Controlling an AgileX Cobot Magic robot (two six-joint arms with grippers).
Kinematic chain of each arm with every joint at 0, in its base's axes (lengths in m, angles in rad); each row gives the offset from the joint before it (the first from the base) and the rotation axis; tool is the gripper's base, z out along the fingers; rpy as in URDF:
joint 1: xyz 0 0 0.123 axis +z
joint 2: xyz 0 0 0 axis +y
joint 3: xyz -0.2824 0 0.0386 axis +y
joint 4: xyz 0.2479 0 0.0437 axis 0.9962 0 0.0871
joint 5: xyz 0 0 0 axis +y
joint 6: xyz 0.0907 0 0.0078 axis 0.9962 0 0.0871
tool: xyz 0 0 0 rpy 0 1.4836 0
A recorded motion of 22 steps. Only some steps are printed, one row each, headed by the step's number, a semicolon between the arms.
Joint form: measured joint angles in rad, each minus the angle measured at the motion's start. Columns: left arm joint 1, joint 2, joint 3, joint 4, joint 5, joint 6; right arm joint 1, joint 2, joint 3, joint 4, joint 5, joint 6.
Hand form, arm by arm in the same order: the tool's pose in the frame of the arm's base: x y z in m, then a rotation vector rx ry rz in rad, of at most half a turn. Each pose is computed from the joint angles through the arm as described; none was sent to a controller.
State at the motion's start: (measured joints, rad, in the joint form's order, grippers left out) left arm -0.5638 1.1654 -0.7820 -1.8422 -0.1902 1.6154; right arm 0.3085 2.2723 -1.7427 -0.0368 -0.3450 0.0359
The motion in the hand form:
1: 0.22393 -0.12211 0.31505 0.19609 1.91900 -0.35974; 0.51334 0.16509 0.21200 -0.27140 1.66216 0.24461
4: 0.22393 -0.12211 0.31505 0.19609 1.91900 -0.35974; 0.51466 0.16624 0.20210 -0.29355 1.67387 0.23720
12: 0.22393 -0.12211 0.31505 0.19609 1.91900 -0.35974; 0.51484 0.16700 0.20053 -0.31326 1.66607 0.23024
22: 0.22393 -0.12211 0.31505 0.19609 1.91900 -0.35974; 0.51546 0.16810 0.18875 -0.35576 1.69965 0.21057
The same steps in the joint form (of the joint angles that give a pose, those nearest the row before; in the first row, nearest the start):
1: 0.0000 0.0000 0.0000 0.0000 0.0000 0.0001; 0.0000 0.0098 0.0000 -0.0097 0.0000 0.0068
4: 0.0000 0.0000 0.0000 0.0000 0.0000 0.0001; 0.0000 0.0287 0.0000 -0.0320 -0.0038 0.0108
12: 0.0000 0.0000 0.0000 0.0000 0.0000 0.0001; 0.0000 0.0329 0.0000 -0.0513 -0.0123 0.0108
22: 0.0000 0.0000 0.0000 0.0000 0.0000 0.0001; 0.0000 0.0506 0.0000 -0.0865 0.0108 0.0108

